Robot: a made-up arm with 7 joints.
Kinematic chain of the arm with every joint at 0, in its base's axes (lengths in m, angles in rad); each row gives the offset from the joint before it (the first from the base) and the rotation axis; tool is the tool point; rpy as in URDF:
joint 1: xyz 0 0 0.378 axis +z
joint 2: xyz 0 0 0 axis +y
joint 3: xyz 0 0 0.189 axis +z
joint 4: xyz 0.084 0 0 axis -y
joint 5: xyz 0.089 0 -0.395 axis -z
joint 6: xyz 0 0 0 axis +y
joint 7: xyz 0.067 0 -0.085 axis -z
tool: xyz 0 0 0 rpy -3.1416 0 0
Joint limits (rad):
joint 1: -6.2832..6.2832
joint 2: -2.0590..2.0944
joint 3: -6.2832..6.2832
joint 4: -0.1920..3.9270
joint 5: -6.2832..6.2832
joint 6: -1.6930..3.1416
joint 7: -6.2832..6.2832
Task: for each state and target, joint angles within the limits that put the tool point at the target. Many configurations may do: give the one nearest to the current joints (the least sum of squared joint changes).
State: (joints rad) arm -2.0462 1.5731 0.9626 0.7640 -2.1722 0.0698 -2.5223
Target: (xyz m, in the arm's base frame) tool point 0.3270 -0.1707 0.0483
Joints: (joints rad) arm -2.1764 1.4314 0.7511 0.8474 -2.1825 0.0808 -2.5223
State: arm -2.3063 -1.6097 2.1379 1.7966 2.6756 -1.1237 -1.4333
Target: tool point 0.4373 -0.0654 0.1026
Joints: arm -2.2822 -1.6713 2.2605 1.7876 2.7029 -1.1266 -1.4333
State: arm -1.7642 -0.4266 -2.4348 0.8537 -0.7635 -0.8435 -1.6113
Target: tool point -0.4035 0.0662 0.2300
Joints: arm -1.4727 -0.5251 -2.1625 0.5253 -0.8753 -0.8832 -1.6113
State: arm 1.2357 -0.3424 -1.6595 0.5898 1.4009 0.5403 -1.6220
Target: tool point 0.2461 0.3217 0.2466
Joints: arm 1.8130 -0.5941 -1.1730 0.3604 1.4003 0.6980 -1.6220
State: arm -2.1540 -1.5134 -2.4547 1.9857 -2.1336 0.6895 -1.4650
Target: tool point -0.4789 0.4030 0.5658
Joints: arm -1.8571 -1.0345 -1.5549 1.6703 -2.1389 0.4030 -1.4650
